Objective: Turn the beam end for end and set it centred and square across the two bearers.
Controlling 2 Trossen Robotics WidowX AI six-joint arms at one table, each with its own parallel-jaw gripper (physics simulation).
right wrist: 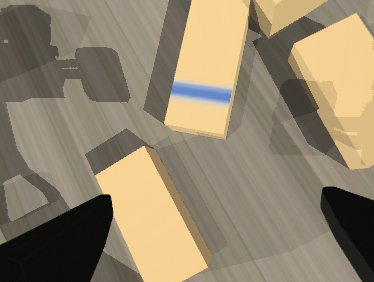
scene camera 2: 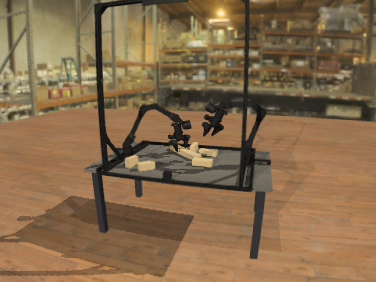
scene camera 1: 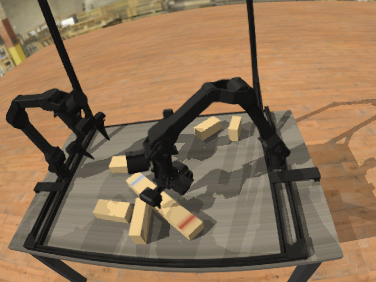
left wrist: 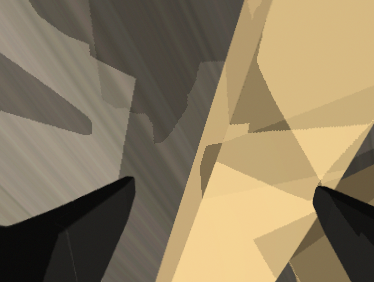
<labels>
left gripper: open, touches a beam [scene camera 1: 186, 223]
right gripper: open, holds nothing
</labels>
